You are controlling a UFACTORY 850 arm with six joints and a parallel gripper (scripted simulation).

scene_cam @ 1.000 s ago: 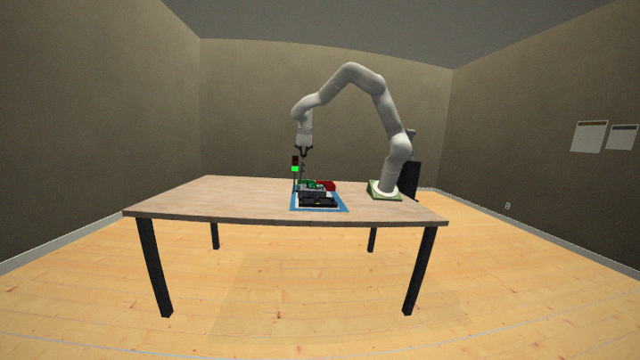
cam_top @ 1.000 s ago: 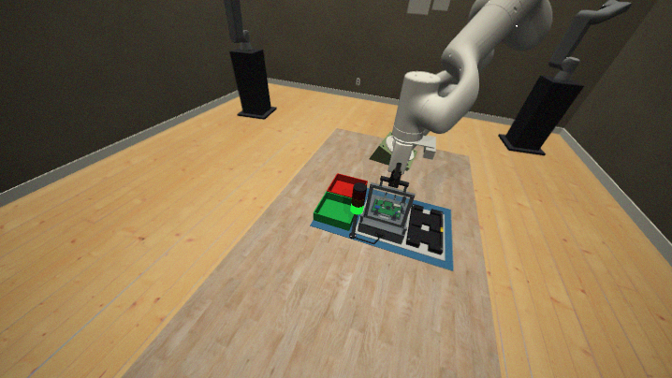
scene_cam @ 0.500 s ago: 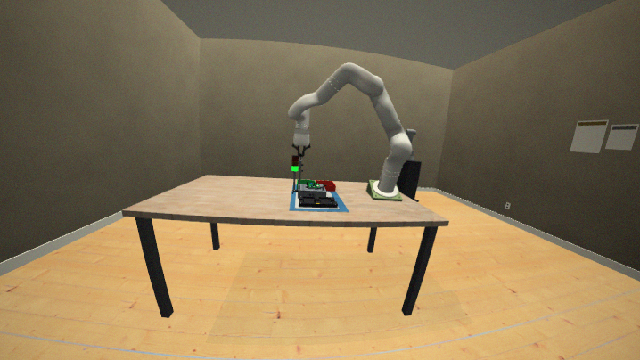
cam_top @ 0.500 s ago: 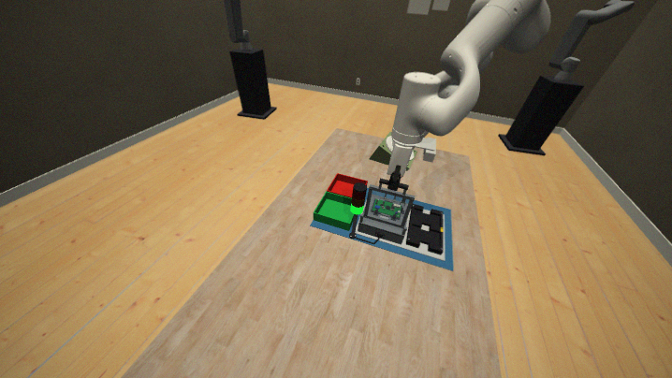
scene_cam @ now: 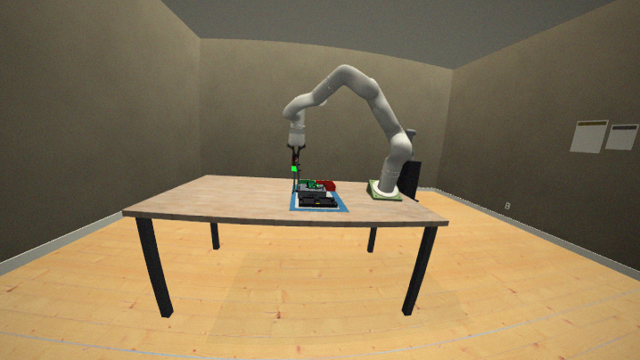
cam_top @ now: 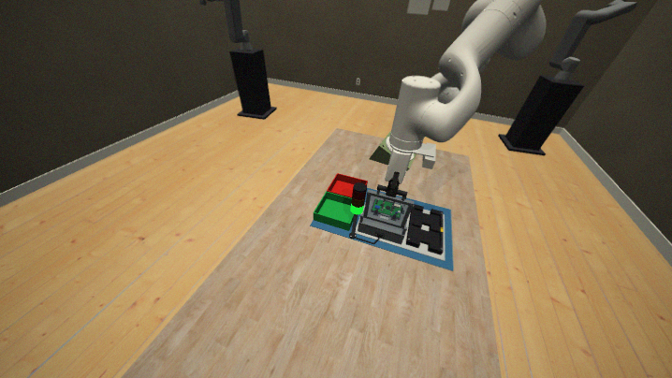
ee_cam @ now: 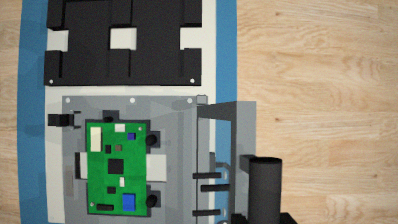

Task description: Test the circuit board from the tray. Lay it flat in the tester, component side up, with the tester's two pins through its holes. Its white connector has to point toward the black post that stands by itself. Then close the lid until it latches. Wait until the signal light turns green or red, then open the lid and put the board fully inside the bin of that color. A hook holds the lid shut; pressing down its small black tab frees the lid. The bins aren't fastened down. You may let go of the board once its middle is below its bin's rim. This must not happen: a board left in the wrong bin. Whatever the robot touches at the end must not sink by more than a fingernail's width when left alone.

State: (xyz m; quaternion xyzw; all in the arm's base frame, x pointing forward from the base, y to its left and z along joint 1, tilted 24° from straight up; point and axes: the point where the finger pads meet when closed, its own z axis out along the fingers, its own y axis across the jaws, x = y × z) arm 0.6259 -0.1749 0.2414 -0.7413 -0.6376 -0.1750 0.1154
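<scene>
Now: the green circuit board 130 mm behind my hand, 20 mm to the left of it and 200 mm below it. Also, from my hand: small black part: 180 mm behind, 80 mm to the left, 190 mm below; then green bin: 110 mm behind, 190 mm to the right, 260 mm below; then tester lid: 20 mm behind, 90 mm below.
</scene>
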